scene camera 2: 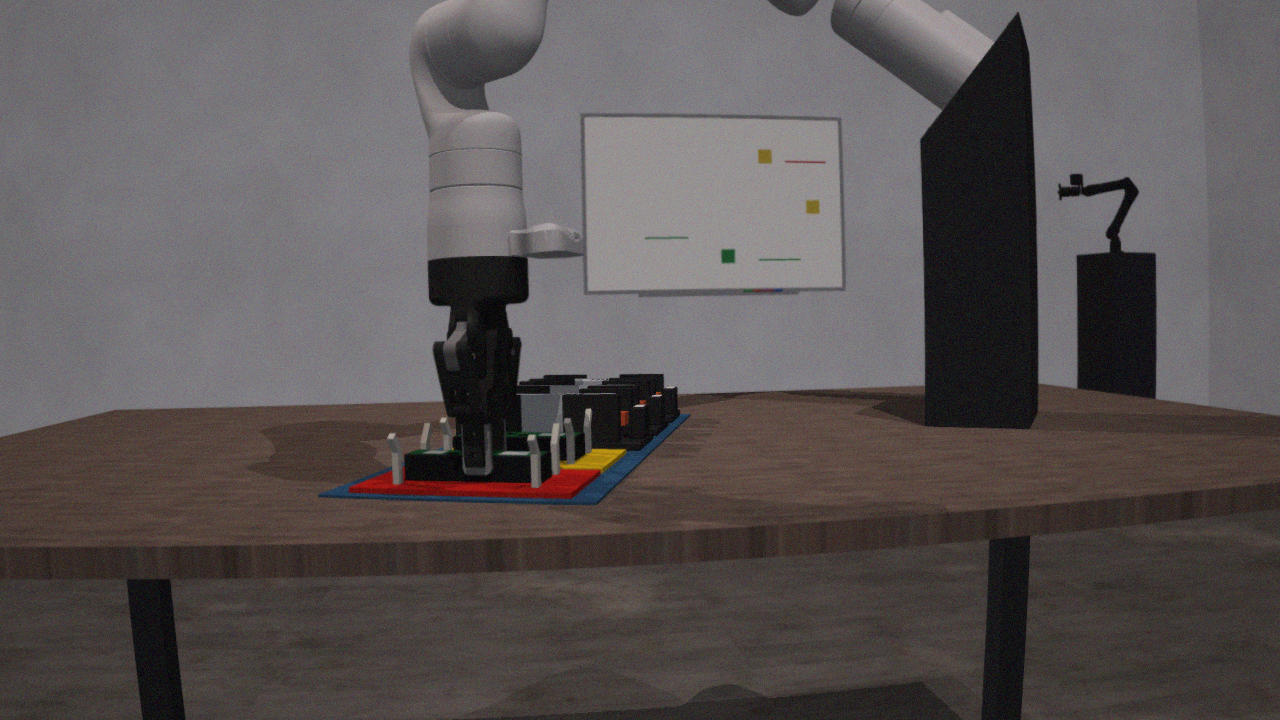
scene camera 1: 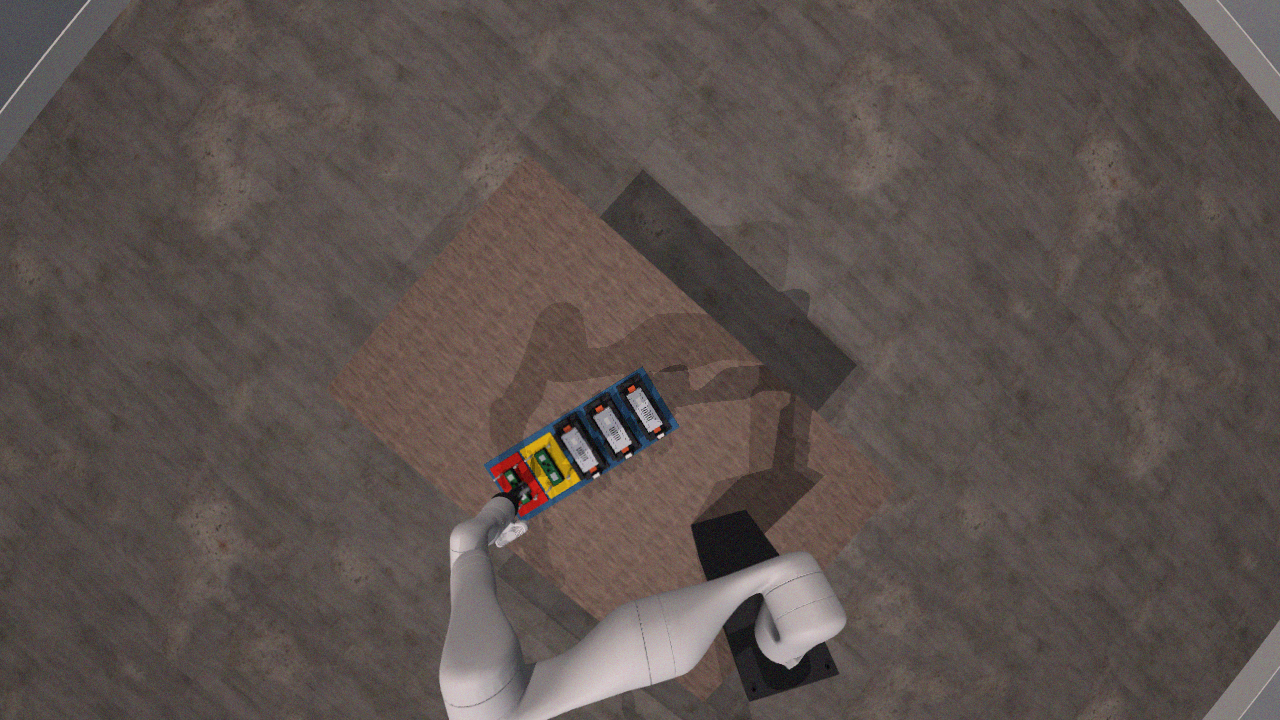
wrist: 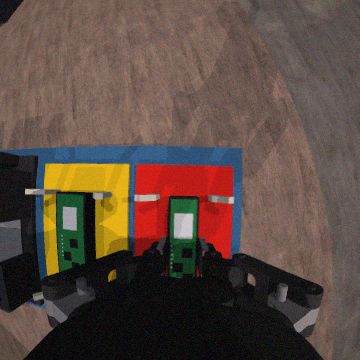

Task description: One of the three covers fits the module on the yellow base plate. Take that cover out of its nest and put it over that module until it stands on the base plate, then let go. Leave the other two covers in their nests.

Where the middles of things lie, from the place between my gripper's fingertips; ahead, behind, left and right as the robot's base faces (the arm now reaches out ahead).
Now: hand 10 mm short of the red base plate (scene camera 2: 567, 484) and 10 mm above it. From my hand the other things lie so: yellow base plate (scene camera 1: 554, 450) (100 mm to the right, 40 mm behind, 10 mm below).
